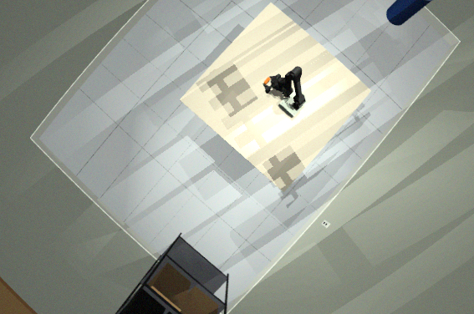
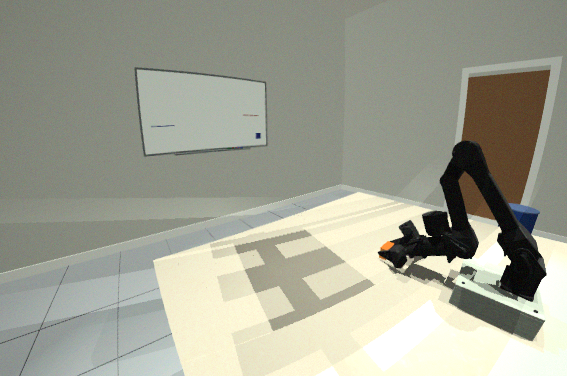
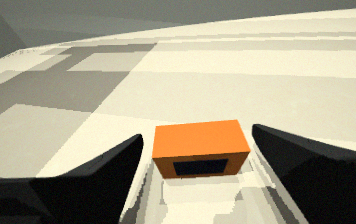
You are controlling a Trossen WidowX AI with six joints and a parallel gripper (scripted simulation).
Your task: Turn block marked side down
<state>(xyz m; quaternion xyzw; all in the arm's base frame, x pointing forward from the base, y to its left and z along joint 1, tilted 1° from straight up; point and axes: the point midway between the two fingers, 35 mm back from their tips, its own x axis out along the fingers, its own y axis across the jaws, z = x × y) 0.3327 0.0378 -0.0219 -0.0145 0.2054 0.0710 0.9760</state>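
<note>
My gripper tip is 2 cm past the orange block and 1 cm above it.
</note>
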